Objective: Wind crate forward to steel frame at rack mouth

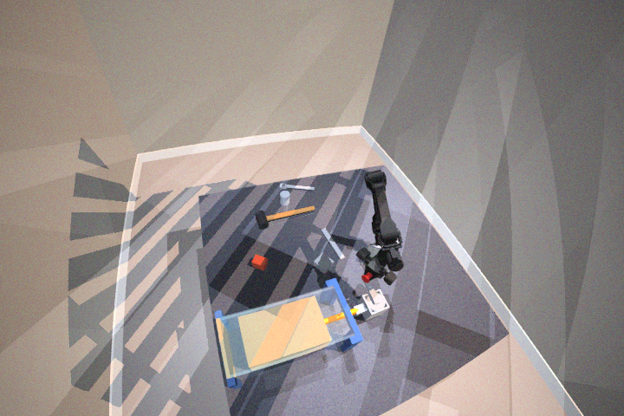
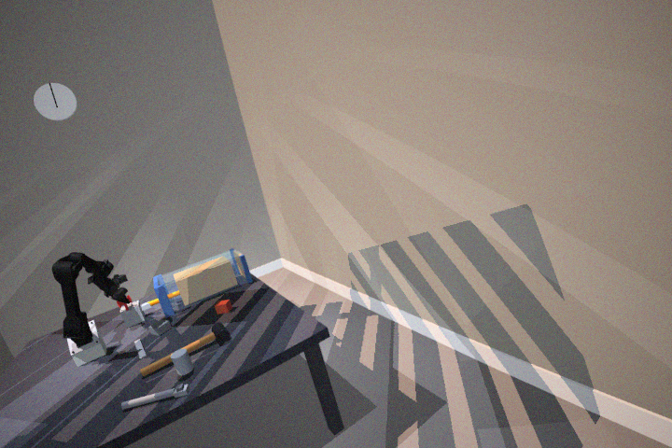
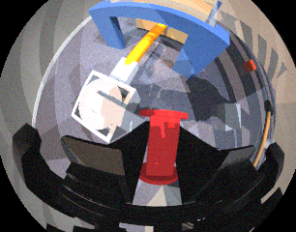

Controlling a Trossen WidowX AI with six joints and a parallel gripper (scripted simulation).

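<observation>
The winch handle lies 30 mm to the left of my gripper tip, 30 mm below it and 10 mm behind it. Round my gripper tip: red knob: 10 mm behind; then blue frame: 150 mm ahead, 90 mm to the left, 30 mm below; then winch: 100 mm below, 90 mm to the left, 30 mm behind.
</observation>
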